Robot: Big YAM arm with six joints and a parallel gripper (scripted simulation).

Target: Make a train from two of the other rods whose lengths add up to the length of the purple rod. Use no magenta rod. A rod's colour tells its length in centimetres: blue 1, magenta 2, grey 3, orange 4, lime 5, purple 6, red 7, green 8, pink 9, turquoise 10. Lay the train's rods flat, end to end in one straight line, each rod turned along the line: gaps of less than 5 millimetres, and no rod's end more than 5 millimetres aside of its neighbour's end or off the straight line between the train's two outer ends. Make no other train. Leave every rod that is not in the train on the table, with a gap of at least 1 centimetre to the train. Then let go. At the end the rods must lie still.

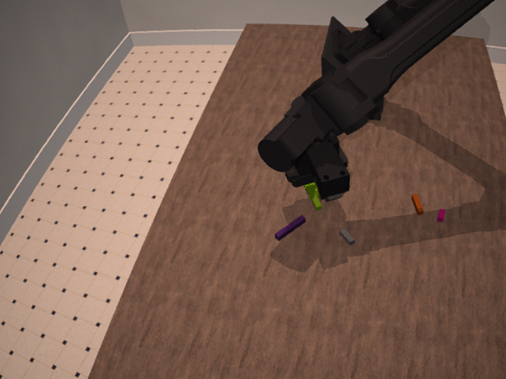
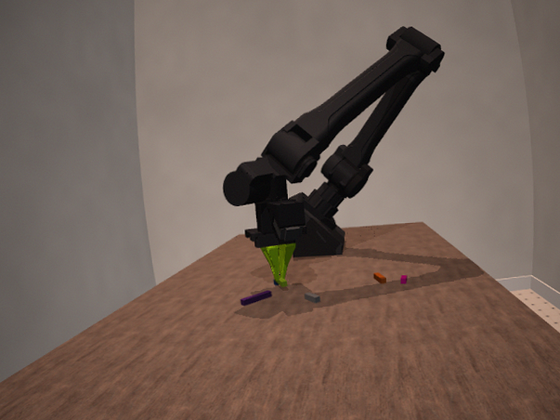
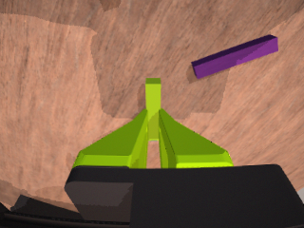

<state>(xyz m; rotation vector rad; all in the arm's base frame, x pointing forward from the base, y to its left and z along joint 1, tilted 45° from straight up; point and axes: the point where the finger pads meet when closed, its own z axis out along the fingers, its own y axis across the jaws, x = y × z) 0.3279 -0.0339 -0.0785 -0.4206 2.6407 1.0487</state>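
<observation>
The lime rod lies 10 mm below my hand. From my hand the other things lie so: grey rod 80 mm ahead, 60 mm to the left, 20 mm below; then blue rod 30 mm behind, 10 mm to the right, 20 mm below; then purple rod 60 mm ahead, 40 mm to the right, 20 mm below.
</observation>
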